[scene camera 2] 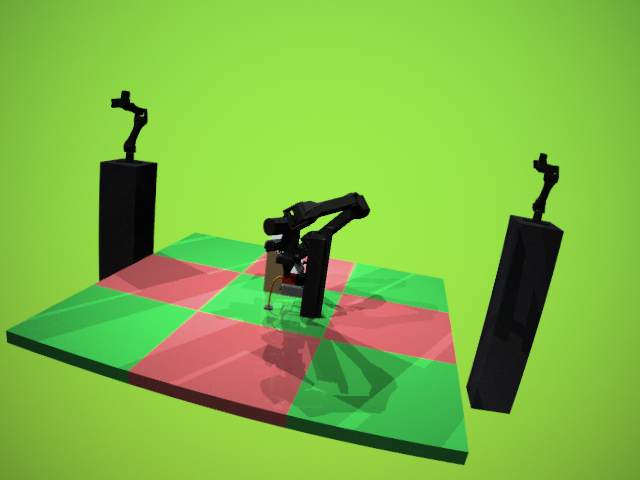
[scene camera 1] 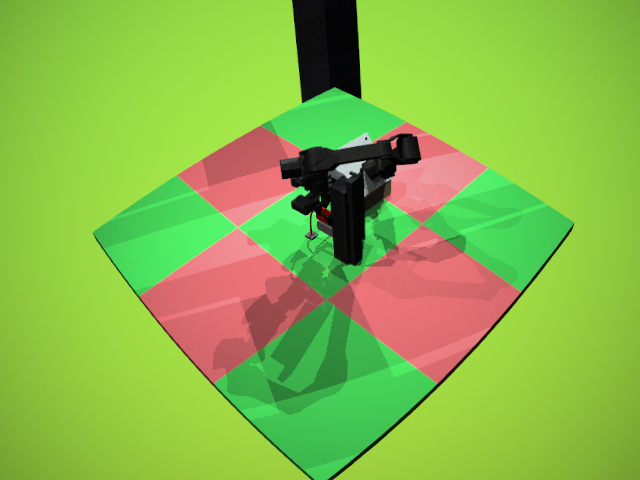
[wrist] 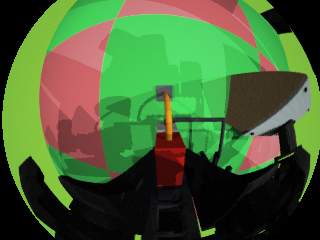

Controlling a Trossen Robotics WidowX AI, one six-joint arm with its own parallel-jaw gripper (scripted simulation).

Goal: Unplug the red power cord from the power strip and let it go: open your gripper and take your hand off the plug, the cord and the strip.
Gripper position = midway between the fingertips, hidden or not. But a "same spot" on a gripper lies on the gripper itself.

The gripper shows in scene camera 2 (286,276), in scene camera 1 and in the wrist view. The same spot on the gripper: (scene camera 1: 325,199) is (wrist: 197,193).
